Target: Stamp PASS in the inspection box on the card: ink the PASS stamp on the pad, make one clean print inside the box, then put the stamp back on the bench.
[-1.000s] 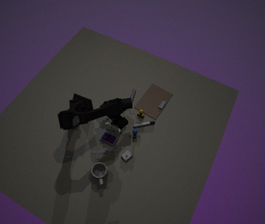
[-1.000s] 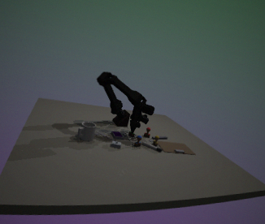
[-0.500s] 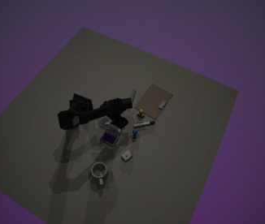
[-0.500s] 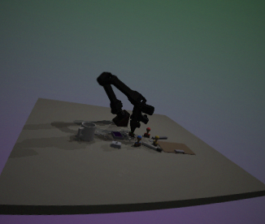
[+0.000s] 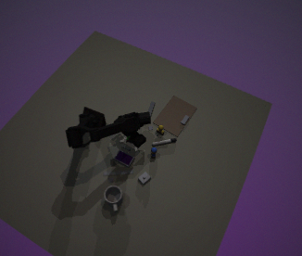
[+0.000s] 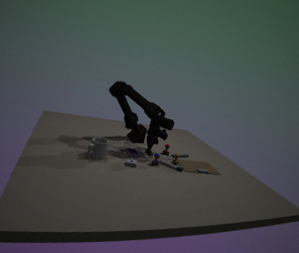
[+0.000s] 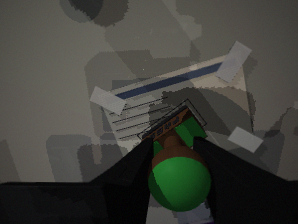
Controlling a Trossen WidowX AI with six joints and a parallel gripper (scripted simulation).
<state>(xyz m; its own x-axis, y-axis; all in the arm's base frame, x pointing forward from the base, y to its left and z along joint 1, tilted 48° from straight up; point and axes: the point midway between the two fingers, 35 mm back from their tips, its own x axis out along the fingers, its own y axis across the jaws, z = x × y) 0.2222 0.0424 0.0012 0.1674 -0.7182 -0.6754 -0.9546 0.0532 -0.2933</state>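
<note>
Now: the card 30 mm below my gripper tip and 10 mm ahead of it. Round my gripper tip: purple ink pad: 110 mm to the right, 30 mm ahead, 20 mm below; then red-knobbed stamp: 120 mm to the left, 20 mm behind; then blue-knobbed stamp: 150 mm ahead.
</note>
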